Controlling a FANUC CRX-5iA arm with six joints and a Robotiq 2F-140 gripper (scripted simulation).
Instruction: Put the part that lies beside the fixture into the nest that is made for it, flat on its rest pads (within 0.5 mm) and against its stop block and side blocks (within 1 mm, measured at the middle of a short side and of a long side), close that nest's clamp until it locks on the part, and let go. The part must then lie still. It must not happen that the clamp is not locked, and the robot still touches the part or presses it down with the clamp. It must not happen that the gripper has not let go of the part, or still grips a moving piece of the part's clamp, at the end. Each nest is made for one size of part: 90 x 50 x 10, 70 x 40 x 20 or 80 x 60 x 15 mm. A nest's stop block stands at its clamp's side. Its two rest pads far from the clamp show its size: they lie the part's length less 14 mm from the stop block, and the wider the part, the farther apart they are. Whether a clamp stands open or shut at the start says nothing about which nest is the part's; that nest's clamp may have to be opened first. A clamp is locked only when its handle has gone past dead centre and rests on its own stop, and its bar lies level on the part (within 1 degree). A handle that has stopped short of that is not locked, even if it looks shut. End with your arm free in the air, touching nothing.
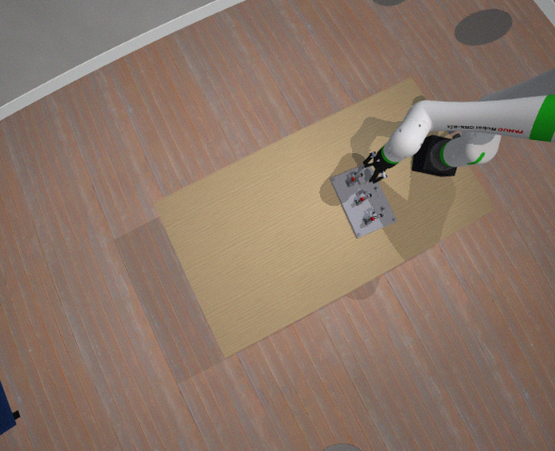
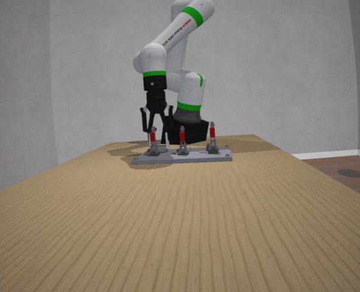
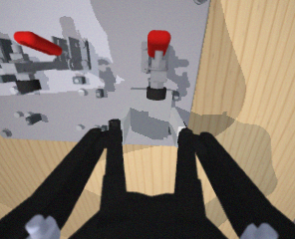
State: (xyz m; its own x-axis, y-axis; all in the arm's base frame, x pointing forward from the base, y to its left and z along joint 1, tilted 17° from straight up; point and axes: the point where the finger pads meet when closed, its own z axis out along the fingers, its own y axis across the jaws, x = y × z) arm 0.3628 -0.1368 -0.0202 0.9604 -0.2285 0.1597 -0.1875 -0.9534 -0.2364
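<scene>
My hand is 30 mm above the part. The rest, counted from my hand: grey fixture plate (70 mm ahead, 100 mm to the left, 50 mm below).
</scene>
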